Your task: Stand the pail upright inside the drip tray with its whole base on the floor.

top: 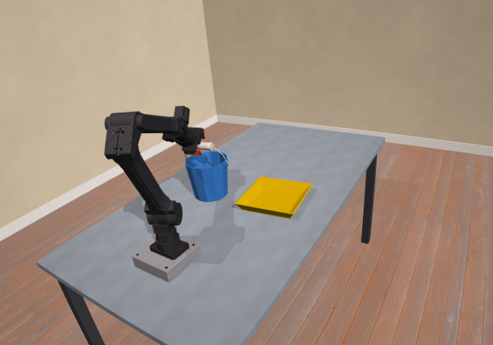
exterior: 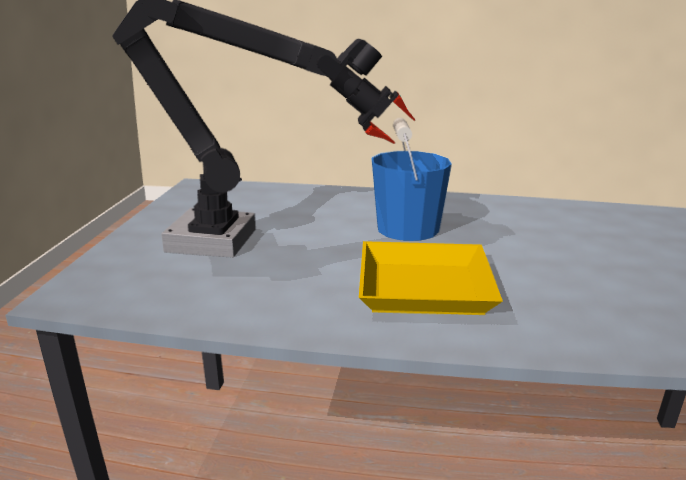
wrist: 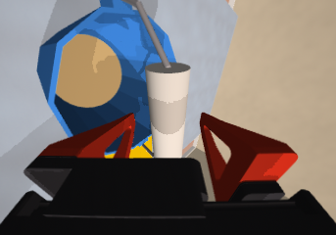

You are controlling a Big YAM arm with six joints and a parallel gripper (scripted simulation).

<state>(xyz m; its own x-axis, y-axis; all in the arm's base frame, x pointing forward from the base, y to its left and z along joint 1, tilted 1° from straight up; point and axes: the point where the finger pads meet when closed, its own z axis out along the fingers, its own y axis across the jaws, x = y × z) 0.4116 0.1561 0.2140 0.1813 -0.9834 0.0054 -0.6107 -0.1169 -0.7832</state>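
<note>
My gripper is now 30 mm above the pail handle and 10 mm short of it. The rest, counted from my hand: yellow drip tray (300 mm to the right, 240 mm below, 80 mm ahead); then blue pail (100 mm below, 20 mm ahead).
</note>
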